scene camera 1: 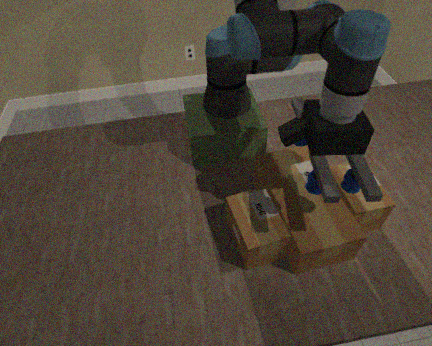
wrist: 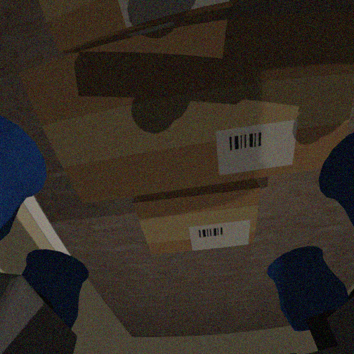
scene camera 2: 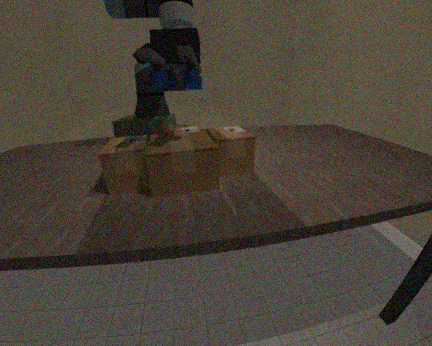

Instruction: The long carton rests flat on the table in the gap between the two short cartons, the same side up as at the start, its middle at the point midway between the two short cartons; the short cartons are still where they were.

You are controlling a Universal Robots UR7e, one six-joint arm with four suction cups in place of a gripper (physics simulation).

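Frame: origin at the arm's base, x back, y up, z left, level; millimetres.
Seen in the pictures: hand, its tool point: (scene camera 2: 179, 88); arm's base, origin of its link: (scene camera 1: 226, 104) (scene camera 2: 152, 115).
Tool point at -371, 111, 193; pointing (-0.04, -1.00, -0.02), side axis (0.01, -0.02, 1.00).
Observation:
Offsets run from my tool point to a thing's top centre, as dx, dy, dz. Level surfaces: height alone.
The long carton @[+16, -119, -16] (scene camera 1: 327, 225) (scene camera 2: 182, 170) (wrist: 125, 150) lies flat on the table between the two short cartons, its barcode label facing up. The left short carton @[-48, -119, -138] (scene camera 1: 265, 252) (scene camera 2: 120, 172) (wrist: 75, 20) stands very close beside it, with a thin dark line between them. The right short carton @[+31, -119, +121] (scene camera 1: 375, 217) (scene camera 2: 239, 155) (wrist: 165, 225) stands on its other side; a dark strip lies between them in the wrist view. My gripper (scene camera 1: 332, 182) (scene camera 2: 176, 80) hangs well above the cartons, its blue suction cups free and holding nothing. Shadow hides part of the carton tops.
The arm's green base block (scene camera 1: 225, 142) (scene camera 2: 142, 126) stands behind the cartons. The wooden table @[dy -218] (scene camera 1: 110, 225) (scene camera 2: 320, 185) has its front edge nearest scene camera 2. A pale wall with a socket (scene camera 1: 190, 52) rises behind.

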